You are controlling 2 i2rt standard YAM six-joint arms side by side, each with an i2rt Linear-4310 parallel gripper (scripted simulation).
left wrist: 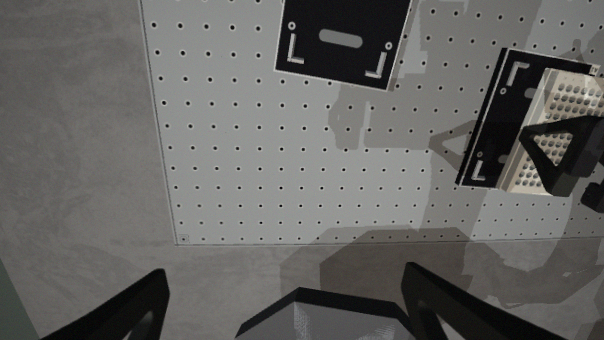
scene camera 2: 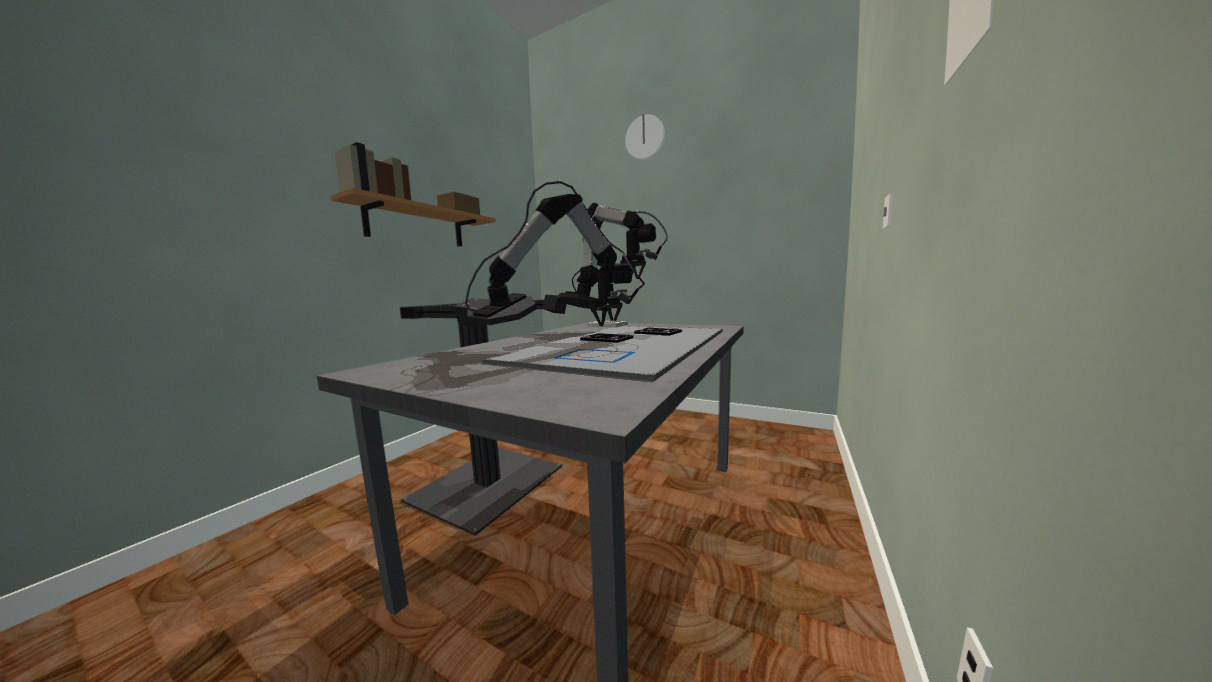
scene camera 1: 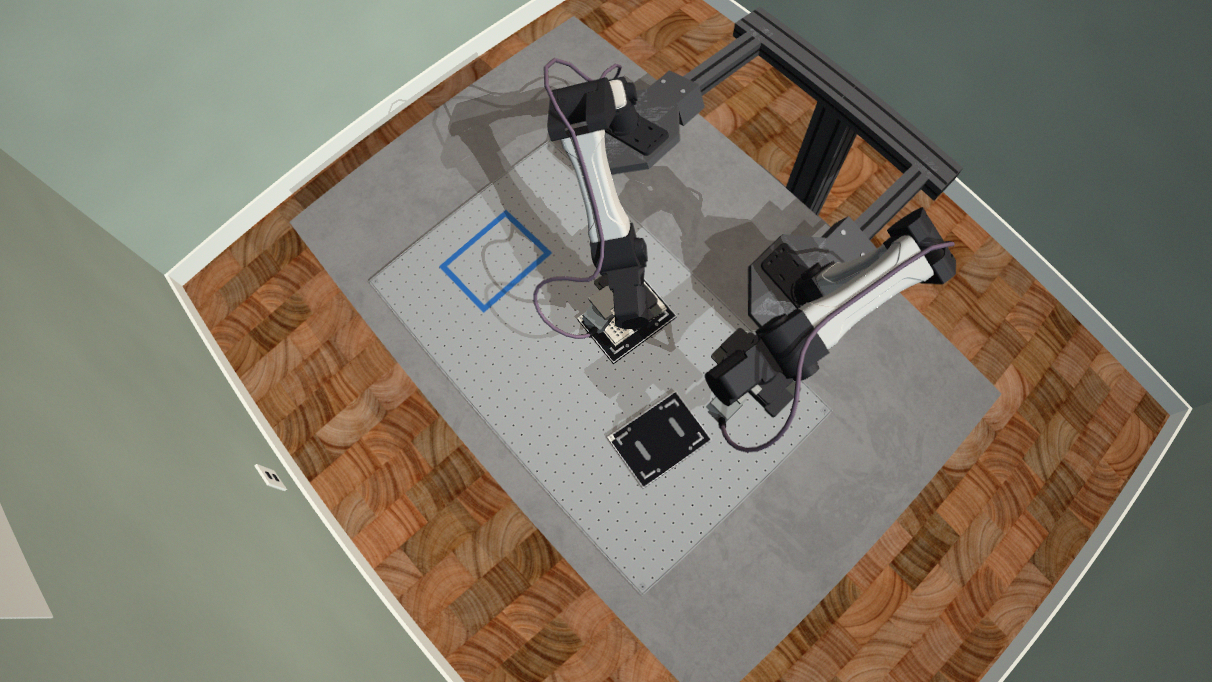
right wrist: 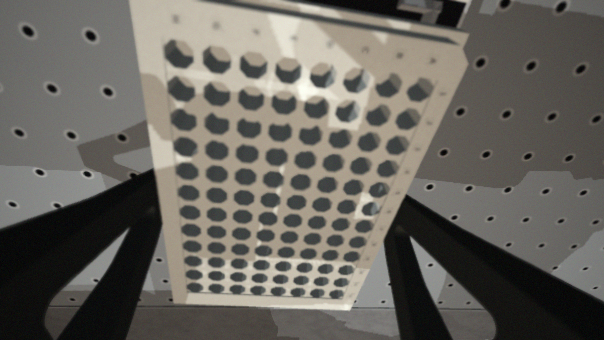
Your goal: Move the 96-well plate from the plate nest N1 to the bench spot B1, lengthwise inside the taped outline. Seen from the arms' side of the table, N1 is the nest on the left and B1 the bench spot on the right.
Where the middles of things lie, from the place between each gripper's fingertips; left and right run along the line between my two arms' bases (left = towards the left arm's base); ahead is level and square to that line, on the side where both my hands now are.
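My right gripper: right at the cream 96-well plate [right wrist: 304, 235].
My left hand, counted from the cream 96-well plate: 280 mm to the left of it, 10 mm short of it, 180 mm above it.
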